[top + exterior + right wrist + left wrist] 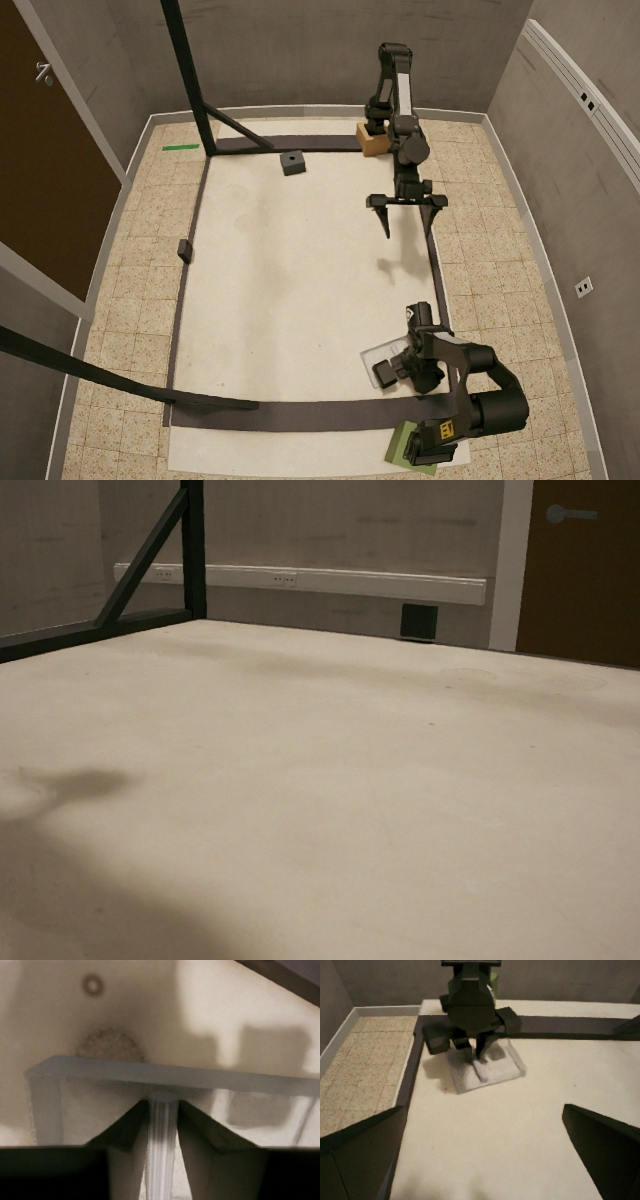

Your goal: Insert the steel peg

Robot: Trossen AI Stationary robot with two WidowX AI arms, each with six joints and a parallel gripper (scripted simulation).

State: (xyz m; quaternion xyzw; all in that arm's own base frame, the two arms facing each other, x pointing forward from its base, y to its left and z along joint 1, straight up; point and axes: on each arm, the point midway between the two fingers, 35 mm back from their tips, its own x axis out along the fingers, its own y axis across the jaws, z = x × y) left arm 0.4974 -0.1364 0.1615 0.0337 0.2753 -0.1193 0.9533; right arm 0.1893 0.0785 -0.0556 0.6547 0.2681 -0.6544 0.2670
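Right now the steel peg is 260 mm to the right of my left hand and 230 mm below it. Also, from my left hand: clear flat plate 260 mm to the right, 240 mm below, 20 mm behind; then dark grey block 400 mm to the left, 280 mm behind, 210 mm below.
The clear flat plate lies 30 mm behind my right hand, 20 mm to the left of it and 30 mm below it. The rest, counted from my right hand: dark grey block 290 mm behind, 690 mm to the left; then steel peg 10 mm behind, 30 mm to the left, 30 mm below.
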